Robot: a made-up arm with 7 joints. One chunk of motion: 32 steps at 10 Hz.
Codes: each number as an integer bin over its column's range. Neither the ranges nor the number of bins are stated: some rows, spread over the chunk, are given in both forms.
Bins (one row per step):
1: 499 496 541 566 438 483
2: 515 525 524 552 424 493
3: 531 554 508 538 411 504
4: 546 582 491 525 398 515
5: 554 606 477 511 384 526
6: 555 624 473 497 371 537
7: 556 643 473 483 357 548
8: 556 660 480 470 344 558
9: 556 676 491 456 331 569
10: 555 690 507 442 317 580
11: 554 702 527 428 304 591
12: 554 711 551 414 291 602
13: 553 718 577 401 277 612
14: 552 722 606 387 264 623
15: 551 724 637 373 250 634
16: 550 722 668 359 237 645
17: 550 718 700 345 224 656
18: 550 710 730 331 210 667
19: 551 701 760 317 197 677
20: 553 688 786 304 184 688
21: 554 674 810 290 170 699
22: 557 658 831 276 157 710
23: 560 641 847 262 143 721
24: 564 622 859 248 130 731
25: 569 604 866 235 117 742
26: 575 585 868 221 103 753
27: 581 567 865 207 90 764
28: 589 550 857 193 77 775
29: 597 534 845 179 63 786
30: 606 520 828 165 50 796
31: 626 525 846 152 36 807
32: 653 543 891 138 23 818
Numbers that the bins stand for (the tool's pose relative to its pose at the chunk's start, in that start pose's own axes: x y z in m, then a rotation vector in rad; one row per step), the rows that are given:
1: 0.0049 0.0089 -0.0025 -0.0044 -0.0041 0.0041
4: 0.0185 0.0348 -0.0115 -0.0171 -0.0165 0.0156
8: 0.0214 0.0582 -0.0135 -0.0342 -0.0333 0.0311
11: 0.0208 0.0708 -0.0050 -0.0472 -0.0457 0.0430
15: 0.0199 0.0774 0.0148 -0.0643 -0.0624 0.0585
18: 0.0197 0.0732 0.0315 -0.0773 -0.0748 0.0704
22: 0.0217 0.0576 0.0497 -0.0944 -0.0913 0.0859
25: 0.0252 0.0414 0.0560 -0.1071 -0.1037 0.0974
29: 0.0333 0.0204 0.0523 -0.1245 -0.1205 0.1132
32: 0.0496 0.0231 0.0605 -0.1372 -0.1329 0.1248
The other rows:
2: 0.0095 0.0177 -0.0056 -0.0087 -0.0084 0.0077
3: 0.0141 0.0264 -0.0085 -0.0131 -0.0125 0.0116
5: 0.0208 0.0420 -0.0141 -0.0214 -0.0208 0.0195
6: 0.0211 0.0474 -0.0148 -0.0258 -0.0249 0.0235
7: 0.0214 0.0531 -0.0148 -0.0301 -0.0292 0.0275
9: 0.0214 0.0630 -0.0115 -0.0385 -0.0373 0.0350
10: 0.0211 0.0672 -0.0086 -0.0428 -0.0416 0.0390
12: 0.0208 0.0735 -0.0007 -0.0515 -0.0497 0.0469
13: 0.0205 0.0756 0.0040 -0.0556 -0.0540 0.0505
14: 0.0202 0.0768 0.0092 -0.0599 -0.0581 0.0545
16: 0.0197 0.0768 0.0204 -0.0686 -0.0665 0.0624
17: 0.0197 0.0756 0.0261 -0.0729 -0.0705 0.0664
19: 0.0199 0.0705 0.0369 -0.0816 -0.0789 0.0740
20: 0.0205 0.0666 0.0416 -0.0857 -0.0829 0.0779
21: 0.0208 0.0624 0.0459 -0.0900 -0.0872 0.0819
23: 0.0226 0.0525 0.0526 -0.0987 -0.0956 0.0898
24: 0.0237 0.0468 0.0548 -0.1030 -0.0997 0.0934
26: 0.0269 0.0357 0.0564 -0.1114 -0.1080 0.1014
27: 0.0287 0.0303 0.0559 -0.1158 -0.1121 0.1053
28: 0.0310 0.0252 0.0544 -0.1201 -0.1161 0.1093
30: 0.0359 0.0162 0.0492 -0.1288 -0.1245 0.1168
31: 0.0417 0.0177 0.0524 -0.1328 -0.1288 0.1208

